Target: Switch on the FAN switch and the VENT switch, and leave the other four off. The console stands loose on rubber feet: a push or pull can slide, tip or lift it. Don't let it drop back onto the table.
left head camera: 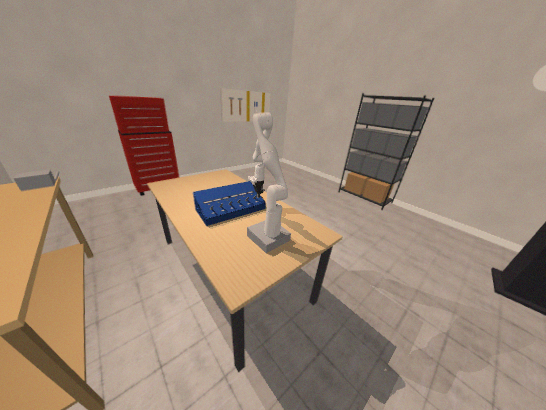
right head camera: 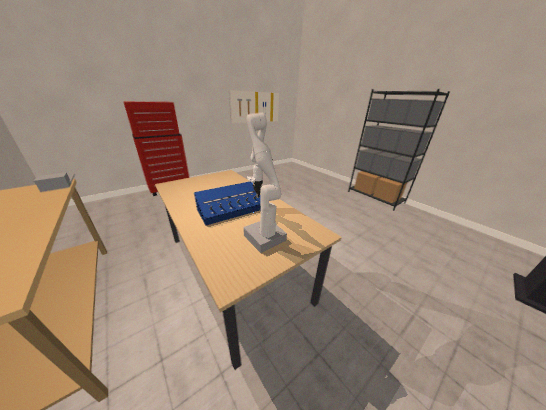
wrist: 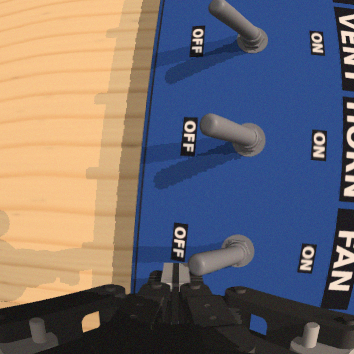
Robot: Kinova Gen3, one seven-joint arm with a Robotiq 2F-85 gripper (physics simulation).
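Seen in the pictures: gripper, fingertip midpoint: (left head camera: 258, 197) (right head camera: 257, 197) (wrist: 175, 278); arm's base at its link origin: (left head camera: 271, 232) (right head camera: 266, 232).
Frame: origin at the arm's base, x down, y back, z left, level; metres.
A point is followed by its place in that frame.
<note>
The blue console (left head camera: 225, 197) {x -0.051, y -0.507, z -0.007 m} (right head camera: 222, 195) {x -0.060, y -0.539, z -0.001 m} (wrist: 285, 200) {x -0.032, y -0.429, z -0.181 m} sits on the wooden table. In the wrist view the FAN switch (wrist: 220, 258) {x -0.052, y -0.382, z -0.206 m} leans toward its OFF label. The HORN switch (wrist: 230, 132) {x -0.053, y -0.393, z -0.139 m} and the VENT switch (wrist: 237, 24) {x -0.047, y -0.409, z -0.072 m} also lean toward OFF. The other three levers are too small to read in the head views. My gripper (wrist: 175, 278) {x -0.043, y -0.357, z -0.217 m} (left head camera: 259, 194) {x -0.043, y -0.357, z -0.217 m} is shut and empty. In the wrist view its fingertips show on the OFF side of the FAN lever, close to the lever's tip; contact cannot be told.
The wooden table (left head camera: 220, 270) {x 0.065, y -0.008, z 0.375 m} (right head camera: 215, 265) {x 0.065, y -0.025, z 0.355 m} carries the arm's grey base (left head camera: 267, 237) {x 0.000, y 0.019, z 0.053 m} (right head camera: 264, 238) {x 0.001, y 0.034, z 0.049 m} in front of the console. Another wooden bench (left head camera: 25, 220) stands at the left. A red tool cabinet (left head camera: 150, 150) and a shelf rack (left head camera: 393, 96) stand farther back.
</note>
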